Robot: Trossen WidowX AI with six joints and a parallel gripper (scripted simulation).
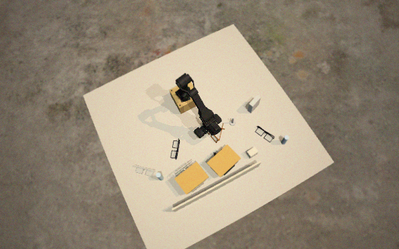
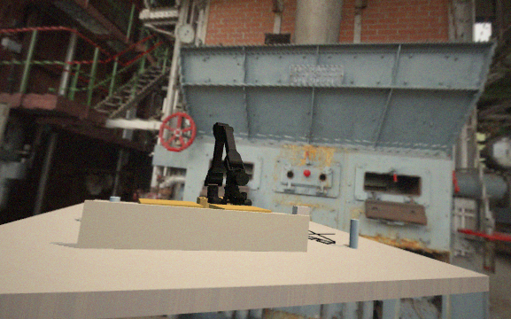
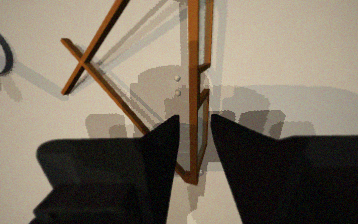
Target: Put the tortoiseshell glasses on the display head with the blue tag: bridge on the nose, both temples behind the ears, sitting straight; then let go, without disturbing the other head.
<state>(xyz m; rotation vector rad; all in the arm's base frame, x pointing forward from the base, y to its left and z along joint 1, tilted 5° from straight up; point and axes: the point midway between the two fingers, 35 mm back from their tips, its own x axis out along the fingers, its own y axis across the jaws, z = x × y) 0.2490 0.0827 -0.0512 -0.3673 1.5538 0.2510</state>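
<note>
Right now the grey peg is 1 cm behind my gripper tip and 17 cm to the left of it. From my gripper tip the other things lie so: cream block 23 cm ahead, 22 cm to the left; then low cream wall 38 cm ahead, 6 cm to the right, 3 cm above; then display head 26 cm ahead, 20 cm to the right, 3 cm above.
</note>
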